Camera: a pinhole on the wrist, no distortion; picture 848 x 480 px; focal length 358.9 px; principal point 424.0 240.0 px. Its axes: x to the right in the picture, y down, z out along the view. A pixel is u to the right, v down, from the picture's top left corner.
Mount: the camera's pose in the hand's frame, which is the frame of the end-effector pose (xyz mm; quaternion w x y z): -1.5 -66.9 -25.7 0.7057 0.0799 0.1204 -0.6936
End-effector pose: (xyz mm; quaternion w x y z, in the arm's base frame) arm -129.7 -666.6 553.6 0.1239 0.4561 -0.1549 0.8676
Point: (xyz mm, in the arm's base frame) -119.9 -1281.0 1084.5
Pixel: outside the picture
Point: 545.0 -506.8 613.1
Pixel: 534.9 17.4
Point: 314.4 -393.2 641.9
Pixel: 665.1 74.4
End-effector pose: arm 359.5 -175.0 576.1 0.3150 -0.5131 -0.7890 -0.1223
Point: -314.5 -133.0 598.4
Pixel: 775.2 410.7
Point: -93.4 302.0 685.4
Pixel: outside the picture
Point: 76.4 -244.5 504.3
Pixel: 701.1 187.2
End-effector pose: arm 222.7 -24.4 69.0 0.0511 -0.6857 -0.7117 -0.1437
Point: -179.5 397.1 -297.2
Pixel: 579.9 434.5
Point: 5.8 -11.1 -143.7
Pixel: 587.7 171.2
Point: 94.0 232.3 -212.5
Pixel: 417.9 392.7
